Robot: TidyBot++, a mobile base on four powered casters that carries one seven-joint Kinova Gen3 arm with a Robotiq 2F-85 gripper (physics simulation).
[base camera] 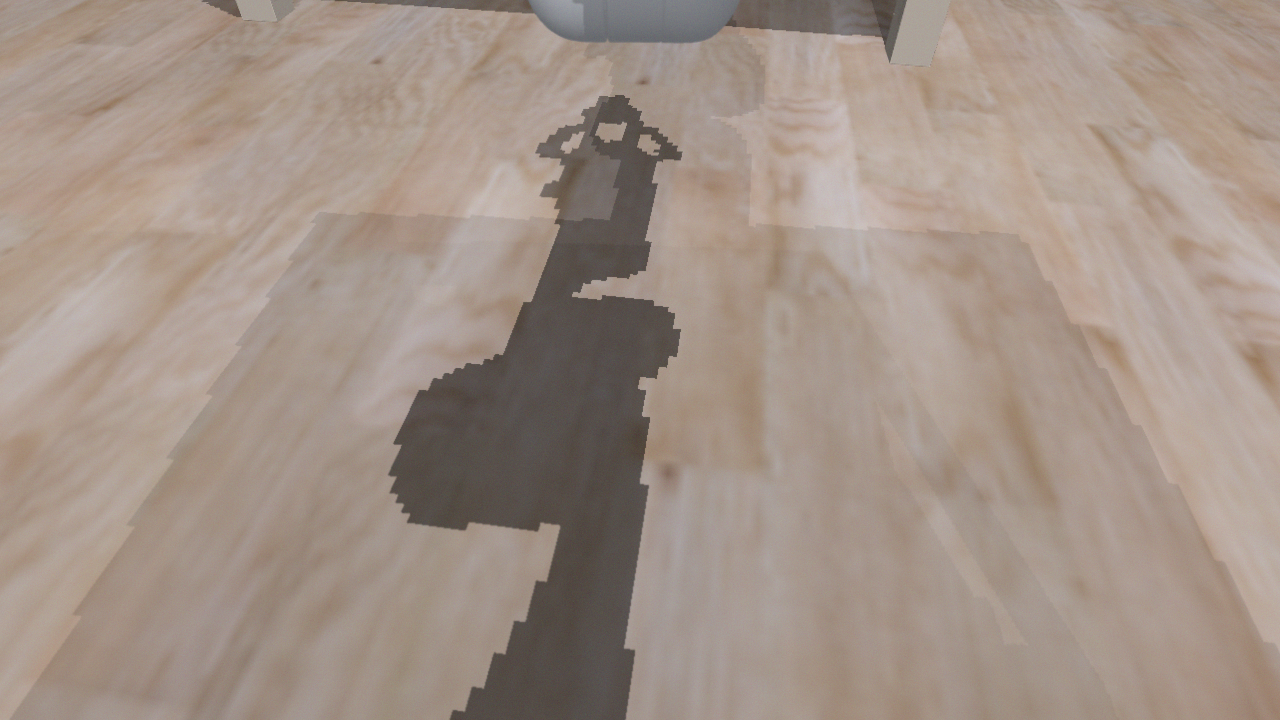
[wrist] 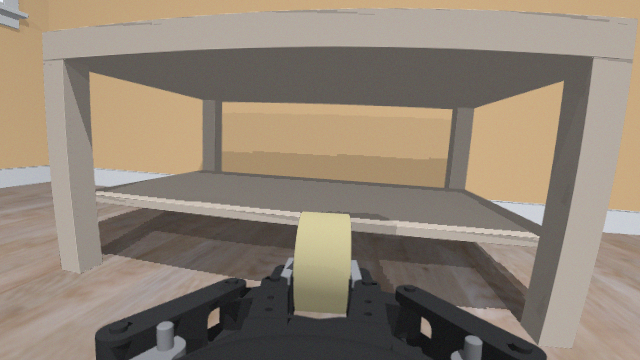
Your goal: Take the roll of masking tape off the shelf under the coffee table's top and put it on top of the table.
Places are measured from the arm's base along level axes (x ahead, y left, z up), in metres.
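Pixels of known places: gripper, fingertip midpoint: (wrist: 322,274).
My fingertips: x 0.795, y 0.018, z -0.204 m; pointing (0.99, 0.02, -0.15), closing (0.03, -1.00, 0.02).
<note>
Behind a point stands the place of what it marks.
The roll of masking tape (wrist: 323,262) {z -0.181, x 0.763, y 0.017 m}, pale yellow, stands on edge between the fingertips in the wrist view. My gripper (wrist: 322,274) {z -0.204, x 0.795, y 0.018 m} is shut on it and holds it off the floor, in front of the coffee table and outside the shelf space. The coffee table (wrist: 340,30) {z 0.025, x 1.003, y 0.017 m} is grey-beige; its thick top's front edge runs across the upper part of the wrist view, and the upper surface of the top is hidden. The lower shelf (wrist: 240,192) {z -0.246, x 1.214, y 0.226 m} lies behind the roll. In the base camera view the fingers and the roll do not show.
The table's front legs (wrist: 77,165) {z -0.185, x 1.069, y 0.495 m} (wrist: 585,200) {z -0.176, x 0.969, y -0.316 m} stand left and right of the gripper; their lower ends also show at the top of the base camera view. A rounded grey part of the arm (base camera: 635,17) {z -0.167, x 0.438, y 0.008 m} hangs at the top centre there. An orange wall (wrist: 335,135) {z -0.098, x 1.704, y 0.020 m} is behind the table.
</note>
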